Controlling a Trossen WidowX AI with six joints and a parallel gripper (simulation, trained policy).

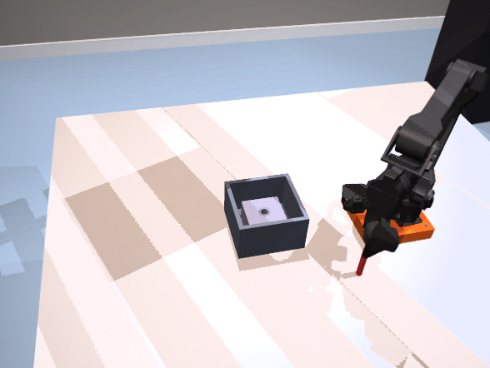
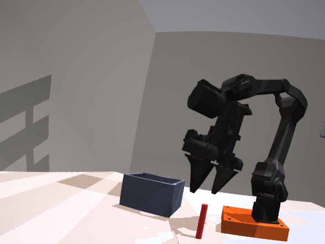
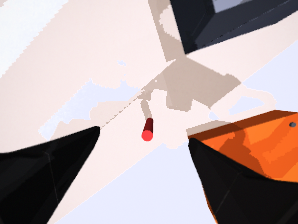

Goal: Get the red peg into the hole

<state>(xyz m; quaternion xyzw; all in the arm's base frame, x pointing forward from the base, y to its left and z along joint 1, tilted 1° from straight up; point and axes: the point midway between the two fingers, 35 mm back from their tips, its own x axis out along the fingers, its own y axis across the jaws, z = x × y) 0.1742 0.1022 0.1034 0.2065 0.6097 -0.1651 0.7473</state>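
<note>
Right now the red peg is 60 mm below my gripper tip and 10 mm behind it. Also, from my gripper tip: grey box (180 mm to the right, 160 mm ahead, 80 mm below).
</note>
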